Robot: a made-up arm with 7 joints.
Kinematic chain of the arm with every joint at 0, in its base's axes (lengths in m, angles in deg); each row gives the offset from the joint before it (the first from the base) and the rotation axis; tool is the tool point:
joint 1: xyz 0 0 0 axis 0 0.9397 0.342
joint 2: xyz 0 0 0 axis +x
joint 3: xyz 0 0 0 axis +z
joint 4: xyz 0.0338 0 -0.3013 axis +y
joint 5: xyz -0.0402 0 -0.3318 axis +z
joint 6: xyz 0 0 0 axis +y
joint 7: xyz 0 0 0 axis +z
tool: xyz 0 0 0
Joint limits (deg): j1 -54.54..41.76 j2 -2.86..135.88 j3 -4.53..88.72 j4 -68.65..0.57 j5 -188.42..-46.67 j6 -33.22..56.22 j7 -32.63..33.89
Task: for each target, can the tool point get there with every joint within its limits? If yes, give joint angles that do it. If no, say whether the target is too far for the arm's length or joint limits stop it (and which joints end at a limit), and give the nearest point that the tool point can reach.
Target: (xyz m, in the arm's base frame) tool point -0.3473 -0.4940 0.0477
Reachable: no: joint limits stop it (at a limit: joint 1, joint 2, joint 4) | nearest point -0.3918 -0.0903 -0.4886 | short by 0.673 m
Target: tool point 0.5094 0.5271 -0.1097
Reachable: no: too far | nearest point 0.4381 0.4533 -0.0943 | short by 0.104 m
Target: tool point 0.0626 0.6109 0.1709
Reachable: yes | joints -42.89 96.19 80.20 -14.21 -158.16 16.78 -15.16
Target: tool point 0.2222 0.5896 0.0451
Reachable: yes | joints -19.49 86.73 6.91 -28.63 -132.86 -23.77 11.94
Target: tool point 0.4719 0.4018 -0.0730
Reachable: yes | joints -46.21 47.17 27.62 -36.87 -58.69 -19.93 -24.28
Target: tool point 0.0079 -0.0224 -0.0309
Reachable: no: joint limits stop it (at a limit: joint 2, joint 3, joint 4) | nearest point 0.1828 -0.0211 -0.5339 | short by 0.533 m
